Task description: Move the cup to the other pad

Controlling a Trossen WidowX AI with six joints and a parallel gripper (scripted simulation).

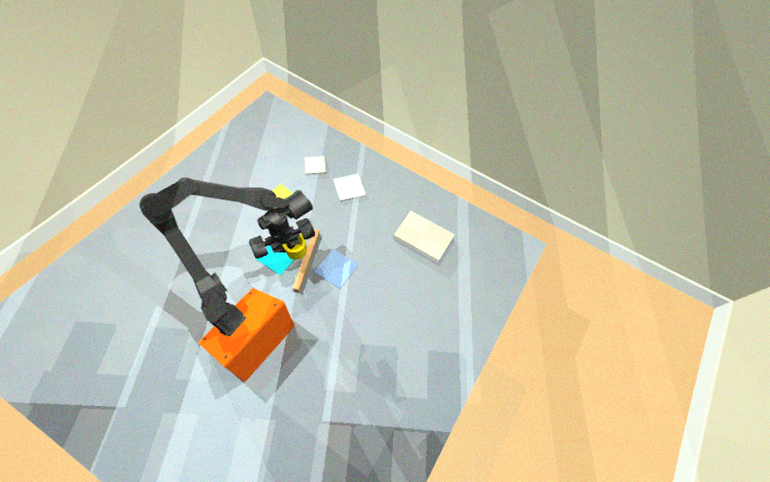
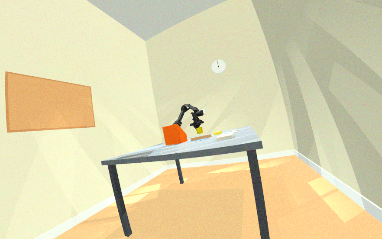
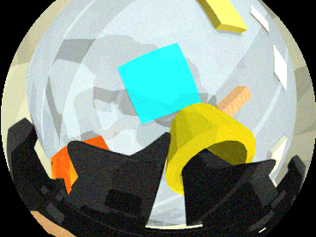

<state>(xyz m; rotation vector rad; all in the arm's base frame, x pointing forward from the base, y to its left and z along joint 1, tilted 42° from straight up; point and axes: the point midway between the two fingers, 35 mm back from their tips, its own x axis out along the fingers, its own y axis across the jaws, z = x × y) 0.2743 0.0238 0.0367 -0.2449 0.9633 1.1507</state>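
Now: the cyan pad 10 cm below my gripper tip and 5 cm to the left of it. Also, from my gripper tip: wooden stick: 8 cm below, 4 cm to the right, 3 cm ahead; light blue pad: 14 cm to the right, 10 cm below, 7 cm ahead; yellow cup: 2 cm to the right, 2 cm ahead.
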